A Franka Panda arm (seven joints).
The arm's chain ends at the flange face. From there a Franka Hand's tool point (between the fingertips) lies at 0.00 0.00 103.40 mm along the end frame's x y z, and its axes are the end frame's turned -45 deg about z.
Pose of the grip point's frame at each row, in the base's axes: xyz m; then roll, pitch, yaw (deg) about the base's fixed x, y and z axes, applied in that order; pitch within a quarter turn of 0, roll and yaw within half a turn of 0:
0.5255 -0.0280 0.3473 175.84 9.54 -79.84
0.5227 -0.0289 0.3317 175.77 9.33 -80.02
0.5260 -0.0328 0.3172 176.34 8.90 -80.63
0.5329 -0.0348 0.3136 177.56 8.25 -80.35
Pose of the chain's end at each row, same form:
0.5359 -0.0435 0.4490 170.32 3.82 -124.82
0.5331 -0.0440 0.4335 170.42 3.62 -124.98
0.5351 -0.0475 0.4191 171.12 3.72 -125.63
0.5397 -0.0487 0.4158 172.44 4.11 -125.45

